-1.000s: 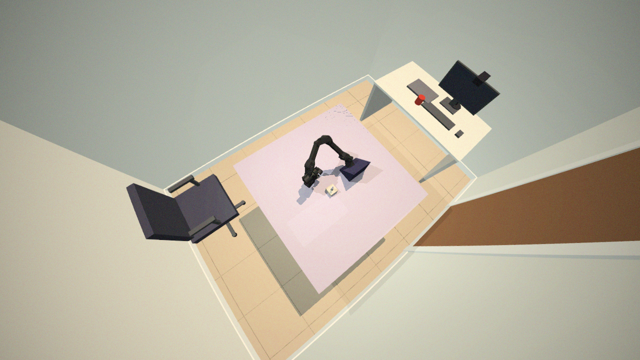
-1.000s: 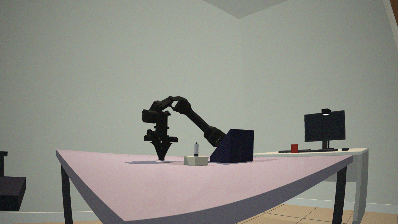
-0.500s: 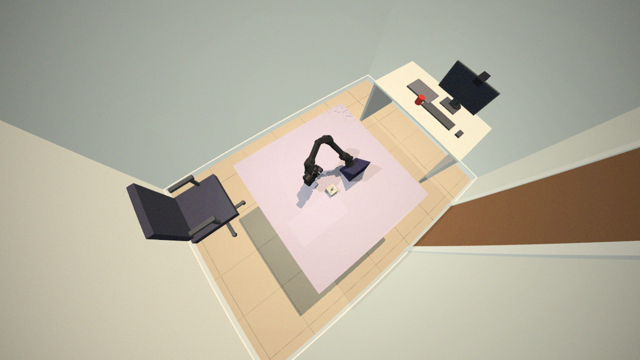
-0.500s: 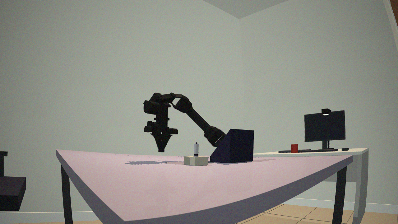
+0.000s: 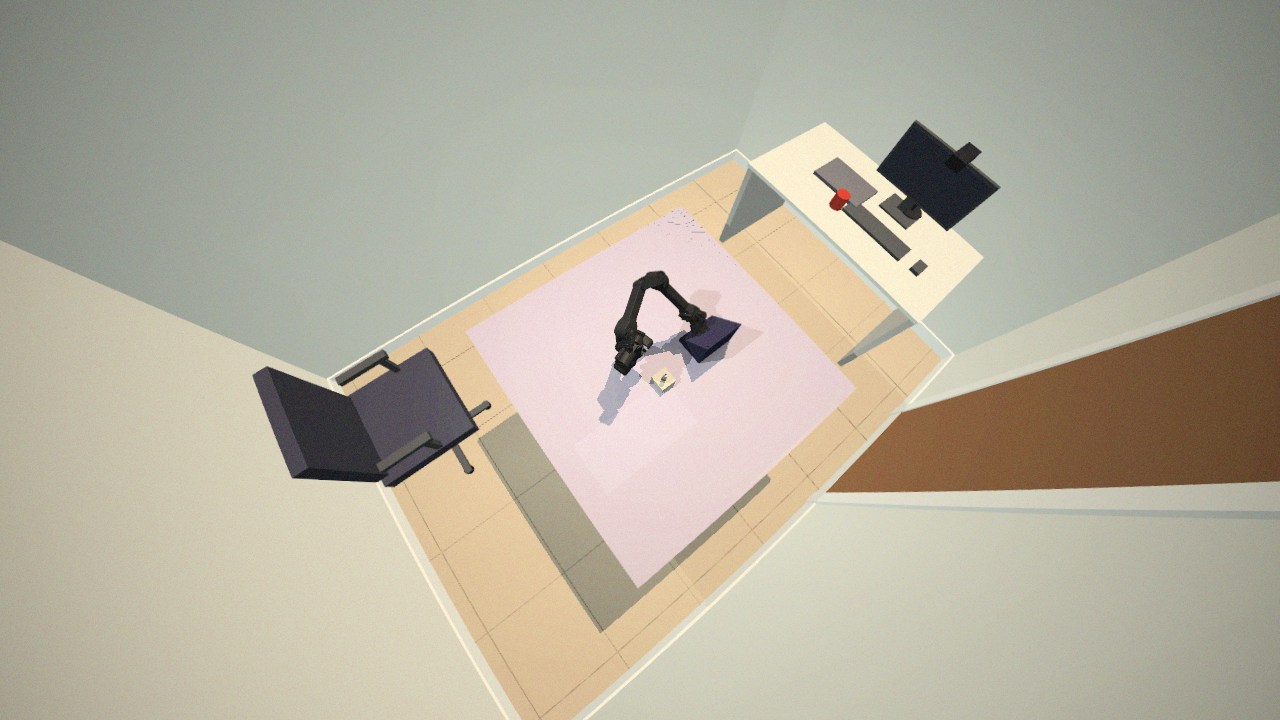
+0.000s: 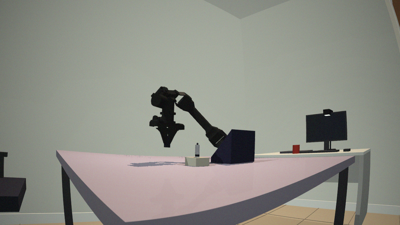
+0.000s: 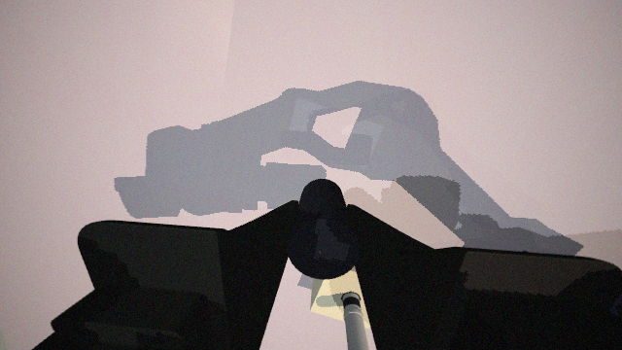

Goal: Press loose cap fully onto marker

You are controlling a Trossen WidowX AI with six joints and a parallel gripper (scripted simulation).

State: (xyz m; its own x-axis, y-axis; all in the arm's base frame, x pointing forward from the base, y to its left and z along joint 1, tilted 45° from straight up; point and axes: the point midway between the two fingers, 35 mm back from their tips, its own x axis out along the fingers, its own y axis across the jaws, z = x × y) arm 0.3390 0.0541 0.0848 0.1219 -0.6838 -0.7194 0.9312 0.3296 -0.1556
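The marker is 90 mm behind my gripper tip, 120 mm to the left of it and 20 mm below it. From my gripper tip the other things lie so: cream holder block 90 mm behind, 120 mm to the left, 80 mm below; then dark marker cap 10 mm above.
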